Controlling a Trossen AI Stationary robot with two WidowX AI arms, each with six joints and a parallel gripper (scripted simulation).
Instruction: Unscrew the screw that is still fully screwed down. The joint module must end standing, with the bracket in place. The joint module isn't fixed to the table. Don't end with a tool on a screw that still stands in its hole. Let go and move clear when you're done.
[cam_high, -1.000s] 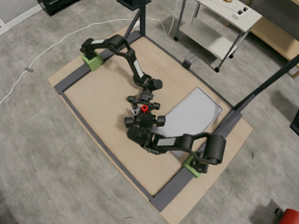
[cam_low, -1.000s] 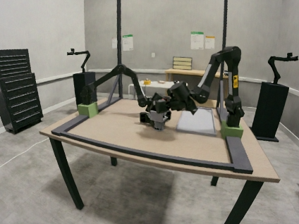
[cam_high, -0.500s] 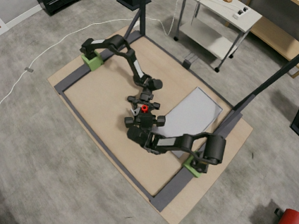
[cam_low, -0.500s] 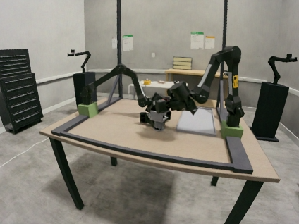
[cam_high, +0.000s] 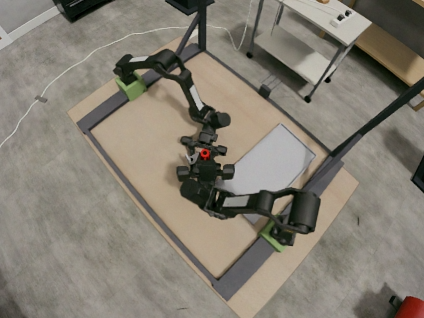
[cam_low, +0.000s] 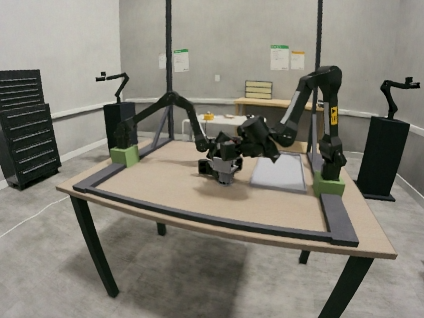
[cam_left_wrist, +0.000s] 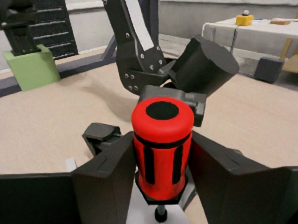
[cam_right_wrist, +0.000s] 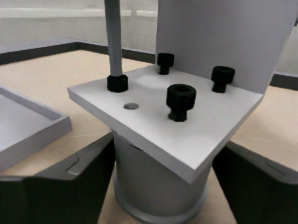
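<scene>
My left gripper is now 1 cm past the red screwdriver, 2 cm to the left of it and 2 cm above it. From my left hand the other things lie so: black screw (2 cm behind, 5 cm to the right, 8 cm below); then grey joint module (4 cm to the right, 12 cm below); then light grey bracket (4 cm to the right, 7 cm below).
My right gripper is now 2 cm short of the grey joint module, 2 cm to the right of it and 1 cm above it. Also, from my right hand: black screw: 3 cm above; red screwdriver: 1 cm ahead, 4 cm to the left, 9 cm above; light grey bracket: 2 cm ahead, 1 cm to the left, 4 cm above.
</scene>
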